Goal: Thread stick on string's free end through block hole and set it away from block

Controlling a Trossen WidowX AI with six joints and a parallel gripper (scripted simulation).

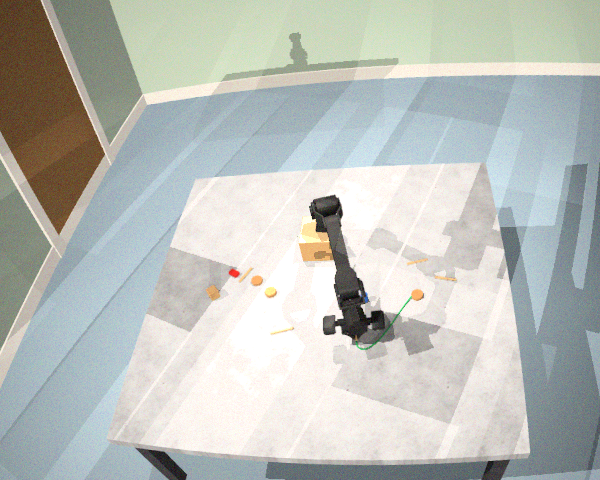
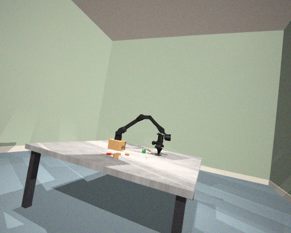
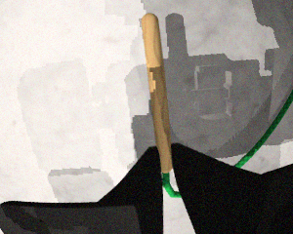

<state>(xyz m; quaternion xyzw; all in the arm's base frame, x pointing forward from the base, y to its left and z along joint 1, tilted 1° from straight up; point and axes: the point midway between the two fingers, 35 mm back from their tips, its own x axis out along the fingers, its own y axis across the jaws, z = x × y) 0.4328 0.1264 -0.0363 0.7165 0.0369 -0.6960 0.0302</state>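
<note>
Right now the green cube is 160 mm behind my gripper tip and 20 mm to the right of it. The rest, counted from my gripper tip: blue cylinder (160 mm behind, 20 mm to the left); then round wooden button (170 mm behind, 190 mm to the left, 10 mm below); then thin wooden stick (10 mm behind).
</note>
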